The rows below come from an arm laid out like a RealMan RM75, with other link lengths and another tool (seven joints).
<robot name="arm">
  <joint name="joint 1" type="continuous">
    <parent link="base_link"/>
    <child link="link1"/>
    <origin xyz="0 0 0.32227" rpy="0 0 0"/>
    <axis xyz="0 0 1"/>
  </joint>
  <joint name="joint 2" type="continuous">
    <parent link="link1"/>
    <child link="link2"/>
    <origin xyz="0 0 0" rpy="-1.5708 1.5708 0"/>
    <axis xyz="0 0 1"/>
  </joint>
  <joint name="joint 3" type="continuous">
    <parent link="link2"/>
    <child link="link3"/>
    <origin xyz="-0.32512 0 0" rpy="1.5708 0 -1.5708"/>
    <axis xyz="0 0 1"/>
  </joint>
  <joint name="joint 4" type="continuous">
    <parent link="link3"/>
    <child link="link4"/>
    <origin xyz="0 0 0" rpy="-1.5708 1.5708 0"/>
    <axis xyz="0 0 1"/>
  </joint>
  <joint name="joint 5" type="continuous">
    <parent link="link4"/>
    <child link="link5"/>
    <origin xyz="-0.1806 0 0" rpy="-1.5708 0 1.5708"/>
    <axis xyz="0 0 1"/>
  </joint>
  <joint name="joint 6" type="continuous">
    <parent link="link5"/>
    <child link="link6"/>
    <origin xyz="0 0 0" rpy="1.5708 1.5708 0"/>
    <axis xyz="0 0 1"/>
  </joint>
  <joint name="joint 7" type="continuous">
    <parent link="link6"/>
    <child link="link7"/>
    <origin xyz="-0.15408 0 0" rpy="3.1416 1.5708 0"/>
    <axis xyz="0 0 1"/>
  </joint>
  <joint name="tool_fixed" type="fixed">
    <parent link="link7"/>
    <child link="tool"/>
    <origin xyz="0.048 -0.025 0.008" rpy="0 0.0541 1.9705"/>
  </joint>
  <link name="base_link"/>
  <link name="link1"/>
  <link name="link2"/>
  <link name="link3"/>
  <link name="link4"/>
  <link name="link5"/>
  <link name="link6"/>
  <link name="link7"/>
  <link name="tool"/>
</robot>
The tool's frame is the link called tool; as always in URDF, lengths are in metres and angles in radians. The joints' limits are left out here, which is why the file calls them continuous.
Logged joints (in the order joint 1, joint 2, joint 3, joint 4, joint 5, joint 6, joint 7), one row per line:
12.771 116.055 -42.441 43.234 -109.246 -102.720 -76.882
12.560 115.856 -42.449 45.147 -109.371 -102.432 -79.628
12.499 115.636 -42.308 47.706 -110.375 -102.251 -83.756
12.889 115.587 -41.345 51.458 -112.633 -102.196 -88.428
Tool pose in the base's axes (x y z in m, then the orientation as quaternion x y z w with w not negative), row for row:
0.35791 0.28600 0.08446 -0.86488 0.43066 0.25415 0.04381
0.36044 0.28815 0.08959 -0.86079 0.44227 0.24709 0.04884
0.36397 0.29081 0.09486 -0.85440 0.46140 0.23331 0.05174
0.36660 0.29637 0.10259 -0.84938 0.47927 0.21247 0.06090
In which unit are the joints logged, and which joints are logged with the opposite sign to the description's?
The joints are logged in degrees. Opposite sign: joint 4, joint 7.
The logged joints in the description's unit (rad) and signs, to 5 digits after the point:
0.22290 2.02554 -0.74074 -0.75458 -1.90670 -1.79280 1.34184
0.21921 2.02207 -0.74087 -0.78796 -1.90888 -1.78778 1.38977
0.21815 2.01823 -0.73841 -0.83263 -1.92641 -1.78462 1.46182
0.22496 2.01737 -0.72161 -0.89811 -1.96582 -1.78366 1.54336

